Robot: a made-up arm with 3 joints.
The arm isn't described. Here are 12 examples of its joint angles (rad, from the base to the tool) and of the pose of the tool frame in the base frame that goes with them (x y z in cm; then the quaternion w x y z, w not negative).
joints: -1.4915 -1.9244 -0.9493
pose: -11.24 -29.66 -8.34 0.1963 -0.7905 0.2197 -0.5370
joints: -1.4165 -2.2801 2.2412
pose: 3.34 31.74 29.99 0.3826 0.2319 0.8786 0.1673
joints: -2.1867 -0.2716 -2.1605
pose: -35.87 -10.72 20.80 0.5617 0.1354 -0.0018 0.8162
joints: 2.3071 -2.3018 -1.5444
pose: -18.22 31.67 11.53 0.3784 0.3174 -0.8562 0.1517
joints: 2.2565 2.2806 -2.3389
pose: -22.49 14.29 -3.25 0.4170 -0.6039 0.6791 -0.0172
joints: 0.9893 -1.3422 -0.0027
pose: -4.28 0.85 -23.77 0.6898 -0.5469 -0.2959 0.3708
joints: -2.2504 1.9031 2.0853
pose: 20.05 27.66 -0.25 0.5784 -0.4578 -0.6734 -0.0479
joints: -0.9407 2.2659 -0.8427
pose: -4.33 -35.56 35.57 0.2663 0.9046 -0.0444 -0.3299
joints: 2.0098 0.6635 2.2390
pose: 33.78 -18.28 3.13 0.4971 -0.3236 0.0372 -0.8043
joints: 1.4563 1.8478 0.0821
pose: 17.21 -6.81 53.11 0.4330 0.6169 0.5061 0.4192
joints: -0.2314 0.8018 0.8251
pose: -25.46 19.07 35.78 0.8804 0.3371 -0.1967 0.2693
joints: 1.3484 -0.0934 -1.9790
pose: 24.68 27.93 17.12 0.9497 0.0043 -0.0465 -0.3098
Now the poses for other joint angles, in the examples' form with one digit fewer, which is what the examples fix.
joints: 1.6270 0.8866 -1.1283
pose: -6.9 31.7 30.2 0.875 0.082 0.421 0.223
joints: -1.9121 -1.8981 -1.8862
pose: -13.4 -31.2 23.0 0.188 0.813 -0.011 0.551
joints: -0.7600 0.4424 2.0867
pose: -39.0 8.5 9.1 0.769 0.032 -0.217 0.601
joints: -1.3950 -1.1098 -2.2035
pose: -8.5 -30.5 32.8 0.192 0.484 0.207 0.828
